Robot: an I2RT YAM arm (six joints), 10 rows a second.
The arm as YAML. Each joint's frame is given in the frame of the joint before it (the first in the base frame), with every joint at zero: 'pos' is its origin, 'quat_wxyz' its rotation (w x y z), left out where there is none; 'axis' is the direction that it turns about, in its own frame. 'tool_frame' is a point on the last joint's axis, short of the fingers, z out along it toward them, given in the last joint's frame.
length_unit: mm
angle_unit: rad
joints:
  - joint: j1
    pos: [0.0, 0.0, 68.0]
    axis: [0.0, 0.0, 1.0]
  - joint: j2
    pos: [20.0, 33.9, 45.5]
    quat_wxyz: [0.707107, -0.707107, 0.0, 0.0]
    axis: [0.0, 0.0, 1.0]
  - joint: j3
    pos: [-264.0, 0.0, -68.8]
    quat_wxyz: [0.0, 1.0, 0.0, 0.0]
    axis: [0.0, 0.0, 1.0]
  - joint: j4
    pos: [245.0, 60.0, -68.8]
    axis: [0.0, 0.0, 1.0]
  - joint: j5
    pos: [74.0, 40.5, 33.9]
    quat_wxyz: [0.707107, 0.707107, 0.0, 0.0]
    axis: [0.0, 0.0, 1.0]
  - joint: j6
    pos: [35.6, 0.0, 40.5]
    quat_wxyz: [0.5, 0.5, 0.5, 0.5]
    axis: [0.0, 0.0, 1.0]
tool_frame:
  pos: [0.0, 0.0, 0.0]
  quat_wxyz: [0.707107, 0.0, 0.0, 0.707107]
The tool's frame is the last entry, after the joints.
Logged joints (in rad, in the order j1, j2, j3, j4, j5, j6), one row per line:
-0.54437, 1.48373, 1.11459, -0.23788, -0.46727, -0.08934
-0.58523, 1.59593, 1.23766, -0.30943, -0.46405, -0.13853
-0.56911, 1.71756, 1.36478, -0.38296, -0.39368, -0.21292
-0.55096, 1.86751, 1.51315, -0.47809, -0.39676, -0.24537
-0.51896, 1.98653, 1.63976, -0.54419, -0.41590, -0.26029
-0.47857, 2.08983, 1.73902, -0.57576, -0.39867, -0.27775
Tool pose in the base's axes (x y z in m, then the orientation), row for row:
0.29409, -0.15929, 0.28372, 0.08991, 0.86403, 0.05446, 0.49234
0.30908, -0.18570, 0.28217, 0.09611, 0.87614, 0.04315, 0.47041
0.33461, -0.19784, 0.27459, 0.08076, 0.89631, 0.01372, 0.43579
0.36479, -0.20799, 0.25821, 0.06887, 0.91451, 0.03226, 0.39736
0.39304, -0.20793, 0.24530, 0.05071, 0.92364, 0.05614, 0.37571
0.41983, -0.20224, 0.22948, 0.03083, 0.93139, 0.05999, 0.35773
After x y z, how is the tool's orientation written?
As a quaternion, x y z w.
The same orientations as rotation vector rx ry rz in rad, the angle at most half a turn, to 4 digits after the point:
0.2182, 2.0966, 0.1321
0.2355, 2.1466, 0.1057
0.2010, 2.2305, 0.0341
0.1744, 2.3163, 0.0817
0.1298, 2.3633, 0.1436
0.0796, 2.4036, 0.1548

